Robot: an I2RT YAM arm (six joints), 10 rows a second.
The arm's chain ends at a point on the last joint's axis. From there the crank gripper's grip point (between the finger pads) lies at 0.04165 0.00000 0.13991 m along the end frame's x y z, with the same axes.
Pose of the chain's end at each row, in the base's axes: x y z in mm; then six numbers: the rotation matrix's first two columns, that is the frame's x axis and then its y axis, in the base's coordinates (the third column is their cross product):
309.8, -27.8, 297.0, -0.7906, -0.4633, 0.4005, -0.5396, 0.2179, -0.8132
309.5, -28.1, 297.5, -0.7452, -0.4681, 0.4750, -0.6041, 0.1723, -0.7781
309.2, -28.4, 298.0, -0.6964, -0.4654, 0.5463, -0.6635, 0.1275, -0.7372
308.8, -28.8, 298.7, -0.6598, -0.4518, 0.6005, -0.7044, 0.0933, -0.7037
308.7, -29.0, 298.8, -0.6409, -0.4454, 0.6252, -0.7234, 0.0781, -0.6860
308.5, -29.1, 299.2, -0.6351, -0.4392, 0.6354, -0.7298, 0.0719, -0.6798
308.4, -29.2, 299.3, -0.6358, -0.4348, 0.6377, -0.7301, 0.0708, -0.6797
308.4, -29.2, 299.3, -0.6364, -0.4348, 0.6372, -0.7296, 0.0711, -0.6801
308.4, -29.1, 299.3, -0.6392, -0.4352, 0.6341, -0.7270, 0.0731, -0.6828
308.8, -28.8, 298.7, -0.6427, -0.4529, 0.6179, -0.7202, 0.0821, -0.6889
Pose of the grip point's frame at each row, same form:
317.4, -167.3, 254.6, -0.7906, -0.4633, 0.4005, -0.5396, 0.2179, -0.8132
318.0, -168.9, 259.8, -0.7452, -0.4681, 0.4750, -0.6041, 0.1723, -0.7781
318.5, -170.3, 265.1, -0.6964, -0.4654, 0.5463, -0.6635, 0.1275, -0.7372
318.0, -171.8, 270.6, -0.6598, -0.4518, 0.6005, -0.7044, 0.0933, -0.7037
317.9, -172.3, 272.8, -0.6409, -0.4454, 0.6252, -0.7234, 0.0781, -0.6860
317.4, -172.7, 274.4, -0.6351, -0.4392, 0.6354, -0.7298, 0.0719, -0.6798
317.0, -172.9, 275.1, -0.6358, -0.4348, 0.6377, -0.7301, 0.0708, -0.6797
316.9, -172.9, 275.1, -0.6364, -0.4348, 0.6372, -0.7296, 0.0711, -0.6801
316.9, -172.8, 274.9, -0.6392, -0.4352, 0.6341, -0.7270, 0.0731, -0.6828
318.6, -171.9, 271.4, -0.6427, -0.4529, 0.6179, -0.7202, 0.0821, -0.6889

